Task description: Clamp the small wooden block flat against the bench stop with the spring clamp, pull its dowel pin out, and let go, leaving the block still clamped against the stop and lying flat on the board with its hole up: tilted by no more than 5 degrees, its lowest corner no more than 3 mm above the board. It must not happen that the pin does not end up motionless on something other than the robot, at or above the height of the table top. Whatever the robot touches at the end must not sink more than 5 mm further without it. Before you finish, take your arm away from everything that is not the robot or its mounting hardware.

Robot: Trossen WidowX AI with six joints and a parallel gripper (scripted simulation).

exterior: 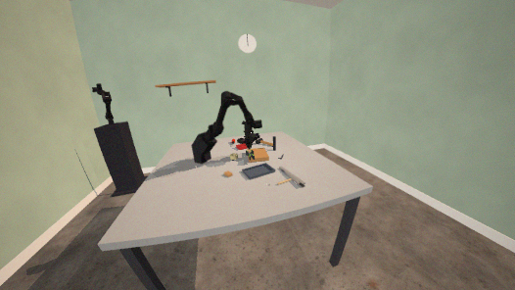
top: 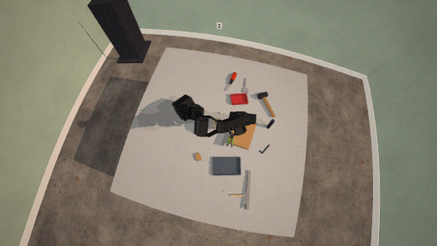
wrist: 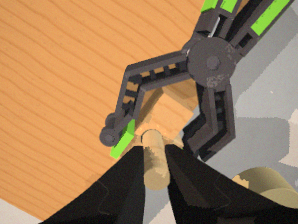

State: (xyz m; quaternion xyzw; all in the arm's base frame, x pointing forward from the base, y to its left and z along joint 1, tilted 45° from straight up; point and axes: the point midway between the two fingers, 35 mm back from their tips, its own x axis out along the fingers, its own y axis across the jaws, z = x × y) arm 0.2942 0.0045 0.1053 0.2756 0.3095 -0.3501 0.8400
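The dowel pin lies 40 mm below my hand. From my hand the other things lie so: small wooden block (60 mm below); then bench stop (60 mm below, 10 mm to the left, 10 mm behind); then wooden board (90 mm below, 60 mm ahead).
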